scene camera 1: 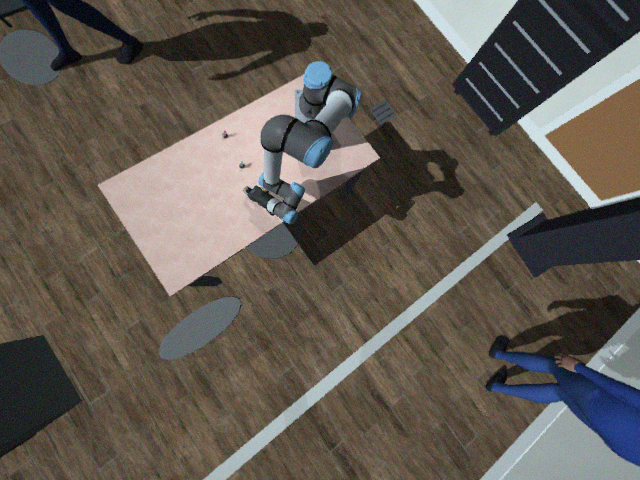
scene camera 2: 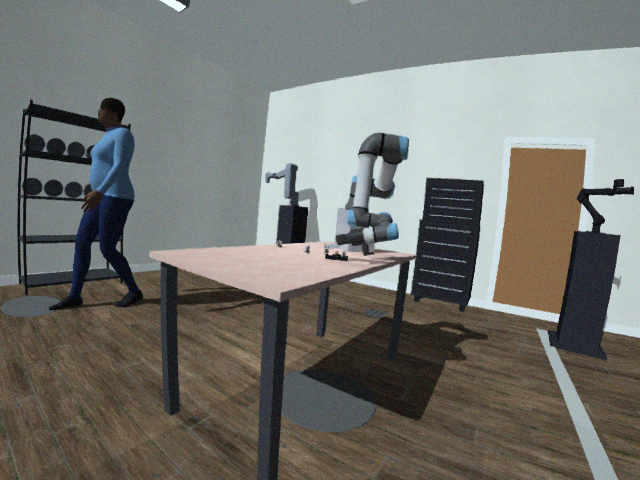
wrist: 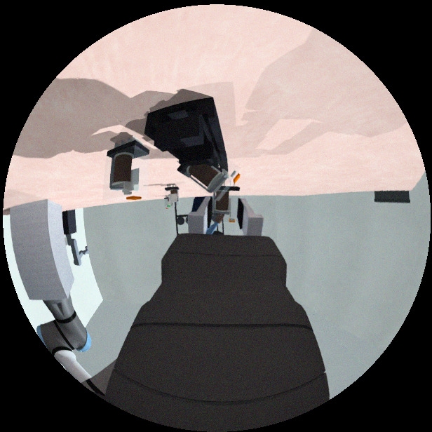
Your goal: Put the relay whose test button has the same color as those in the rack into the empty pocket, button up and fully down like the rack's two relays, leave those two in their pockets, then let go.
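Where they show: gripper, between the fingertips: (scene camera 1: 245,188) (scene camera 2: 325,247); arm's base, origin of its link: (scene camera 1: 313,105).
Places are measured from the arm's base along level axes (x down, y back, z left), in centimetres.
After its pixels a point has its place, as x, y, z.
Observation:
My gripper (scene camera 1: 246,190) @[19.8, -49.8, 16.0] (scene camera 2: 330,244) @[19.8, -49.8, 16.0] (wrist: 224,206) is shut on an orange-button relay (wrist: 222,200), held with its button away from the table and its dark base towards it. The black rack (wrist: 217,131) (scene camera 2: 336,257) @[23.3, -47.4, 21.8] is close by and looks tilted in the wrist view. One orange-button relay (wrist: 204,175) leans at its edge, partly overlapping the held relay. Another orange-button relay (wrist: 123,168) stands upright left of the rack, its base in view; I cannot tell whether it touches the rack. Pocket details are too dark to read, and the held relay's pins are unclear.
A green-button relay (scene camera 1: 241,165) @[21.4, -45.6, 1.9] (scene camera 2: 307,249) @[23.0, -46.2, 1.7] (wrist: 171,196) and a red-button relay (scene camera 1: 224,134) @[21.6, -45.6, -19.2] (scene camera 2: 279,243) @[22.7, -46.4, -19.3] stand farther off on the pink table (scene camera 1: 170,217) @[25.1, -91.7, 10.4] (scene camera 2: 248,268) @[25.1, -97.7, 20.5]. The arm's base is at the table's far end. People stand on the floor away from the table.

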